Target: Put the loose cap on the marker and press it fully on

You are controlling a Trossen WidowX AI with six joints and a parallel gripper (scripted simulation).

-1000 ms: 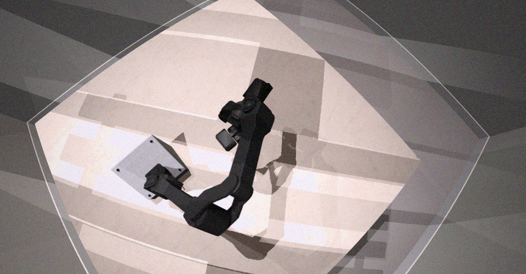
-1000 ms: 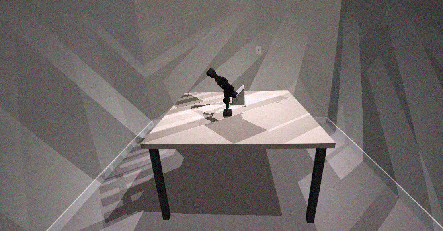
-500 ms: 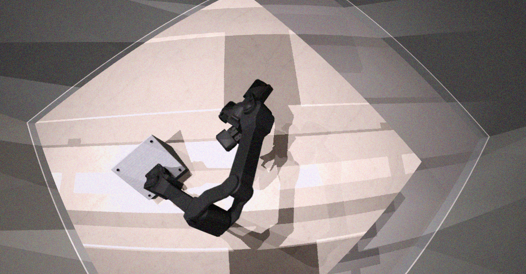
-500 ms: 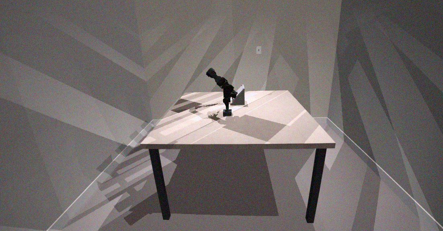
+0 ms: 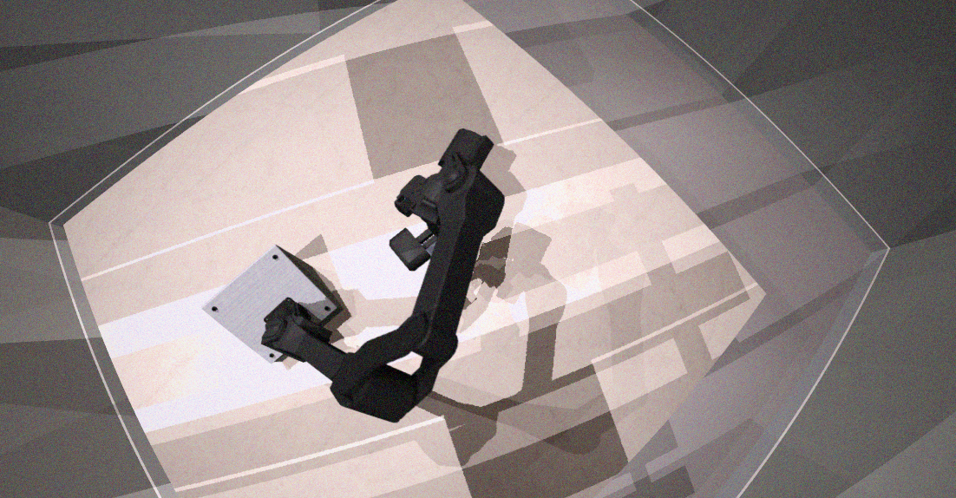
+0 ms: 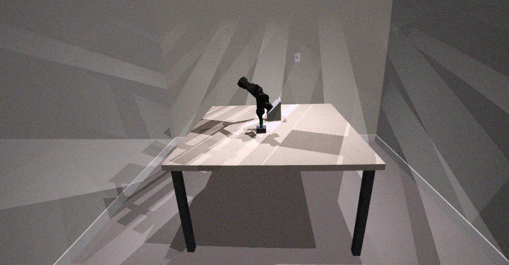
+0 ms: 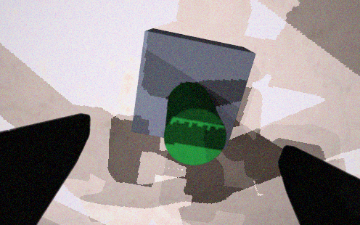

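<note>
My gripper tip is 2 cm above the dark green cap. From my gripper tip the other things lie so: holder block 9 cm below.
</note>
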